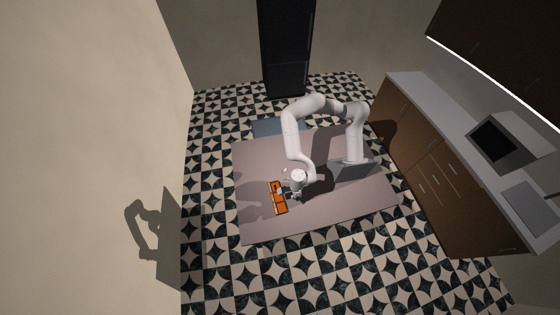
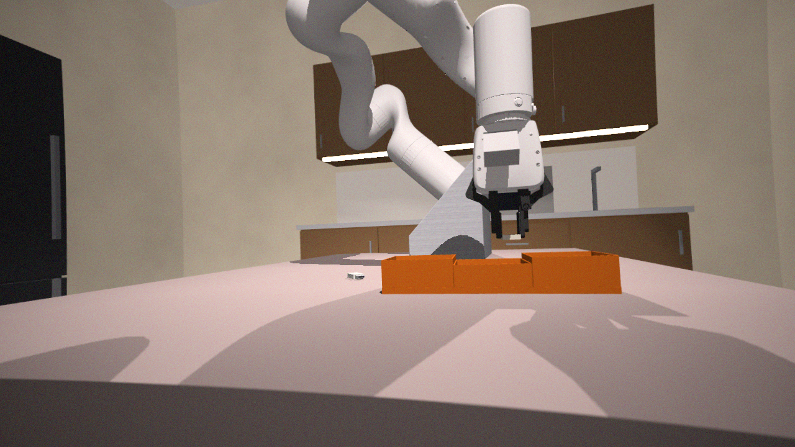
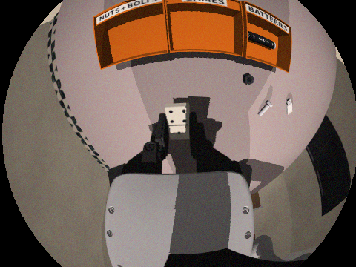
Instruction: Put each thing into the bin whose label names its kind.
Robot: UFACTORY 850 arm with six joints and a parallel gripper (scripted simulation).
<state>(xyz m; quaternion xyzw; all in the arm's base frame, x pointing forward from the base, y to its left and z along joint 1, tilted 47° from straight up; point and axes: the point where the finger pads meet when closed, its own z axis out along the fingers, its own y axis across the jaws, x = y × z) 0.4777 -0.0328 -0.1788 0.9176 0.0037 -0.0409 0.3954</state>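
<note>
Now: the joined orange bins 12 cm ahead of my hand, 3 cm to the right of it and 6 cm below it. Also, from my hand: black battery: 12 cm ahead, 11 cm to the right, 6 cm below; then black nut: 5 cm ahead, 11 cm to the right, 7 cm below; then white domino: 2 cm below.
</note>
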